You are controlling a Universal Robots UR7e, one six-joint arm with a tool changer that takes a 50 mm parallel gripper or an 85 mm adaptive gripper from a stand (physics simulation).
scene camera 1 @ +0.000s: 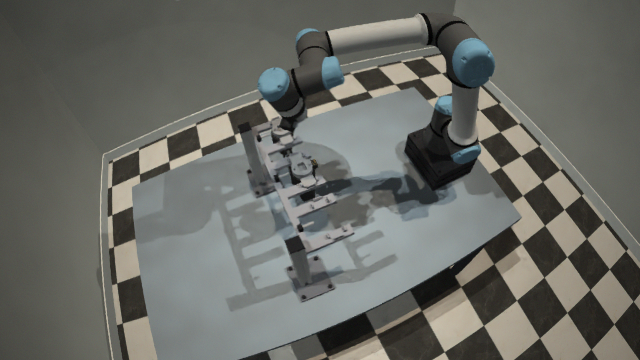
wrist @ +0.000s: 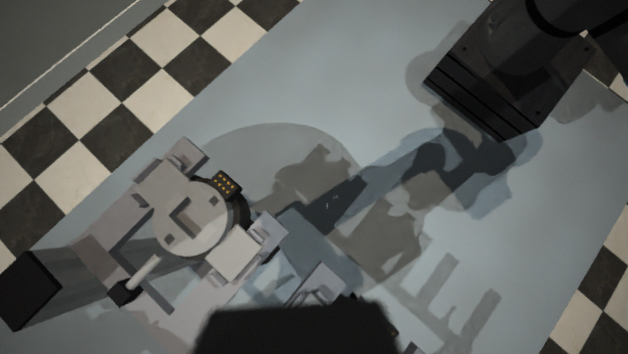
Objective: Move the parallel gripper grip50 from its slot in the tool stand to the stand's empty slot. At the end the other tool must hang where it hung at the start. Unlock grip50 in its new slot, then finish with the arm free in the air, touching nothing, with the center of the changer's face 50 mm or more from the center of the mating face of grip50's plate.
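Frame: origin at the arm's base, x back, y right, z up, level; metres.
Seen in the pictures: arm's base, origin of its link: (scene camera 1: 438,140) (wrist: 512,40).
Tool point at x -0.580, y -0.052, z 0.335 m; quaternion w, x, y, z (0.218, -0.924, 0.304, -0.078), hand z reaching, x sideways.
Note:
Pixels of each thing's top centre, then the offset from my tool point to it. "*": a spot on its surface instead. Level surfaces: height alone.
- far tool, centre of its top: (wrist: 193,213) (scene camera 1: 282,127) dz -0.146, dx -0.038, dy +0.105 m
- blue table, height of its surface: dz -0.446 m
- pale peg, a spot on its surface: (wrist: 145,272) * dz -0.152, dx -0.099, dy +0.092 m
The tool stand (scene camera 1: 255,157) (wrist: 30,290) holds two hanging tools. The far tool (scene camera 1: 282,135) (wrist: 212,227) sits by the far post, its round plate facing up. The near tool (scene camera 1: 303,174) hangs beside it, with dark parts below its plate. I cannot tell which is grip50; fingers are too small or hidden. The arm's dark changer end (scene camera 1: 292,121) (wrist: 297,330) carries no visible tool. It points down near the far tool in the scene view; contact cannot be judged. The empty slot lies between two bare support arms (scene camera 1: 342,233) at the near end.
The near post (scene camera 1: 296,245) stands on a bolted foot. The robot base (scene camera 1: 440,162) (wrist: 480,95) stands at the right on the blue table (scene camera 1: 200,320) (wrist: 350,60). A pale peg (wrist: 145,272) sticks out from the stand beside the far tool.

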